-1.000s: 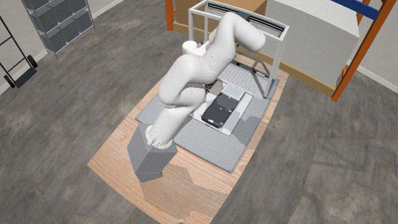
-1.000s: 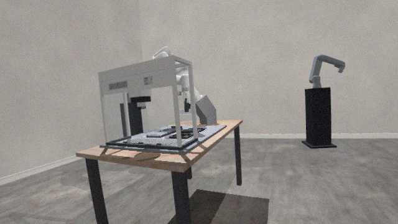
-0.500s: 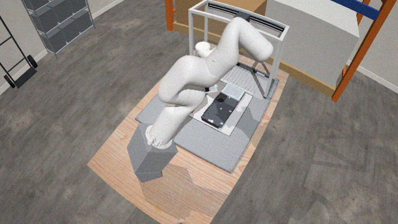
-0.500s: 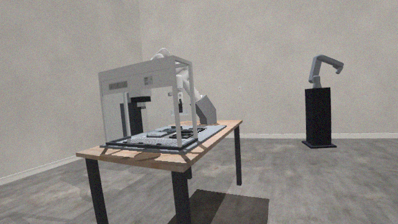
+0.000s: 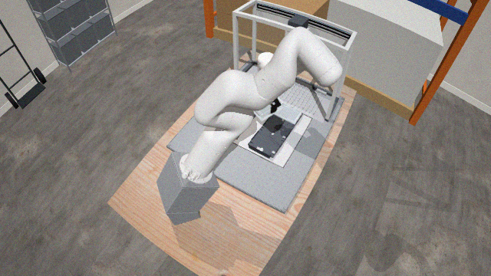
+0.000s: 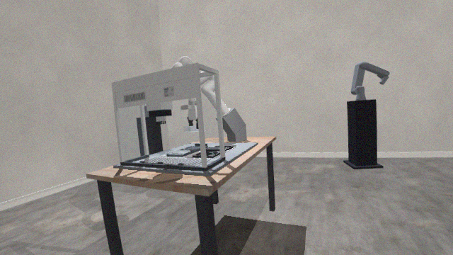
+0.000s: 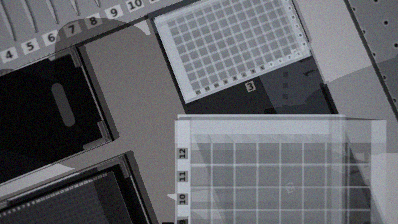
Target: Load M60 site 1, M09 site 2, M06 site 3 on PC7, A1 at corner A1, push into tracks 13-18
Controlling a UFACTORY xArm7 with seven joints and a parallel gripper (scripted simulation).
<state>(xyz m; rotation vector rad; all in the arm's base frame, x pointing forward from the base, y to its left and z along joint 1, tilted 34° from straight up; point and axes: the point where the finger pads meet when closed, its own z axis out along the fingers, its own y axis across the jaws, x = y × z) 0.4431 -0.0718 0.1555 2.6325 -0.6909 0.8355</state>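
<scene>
The dark plate carrier PC7 lies 150 mm below my hand, 60 mm to the right of it and 10 mm ahead of it. The rest, counted from my hand: clear plate: 150 mm below, 120 mm ahead, 80 mm to the right; white apron: 170 mm below, 30 mm to the left, 20 mm ahead; 96-well plate M06: 10 mm below.
</scene>
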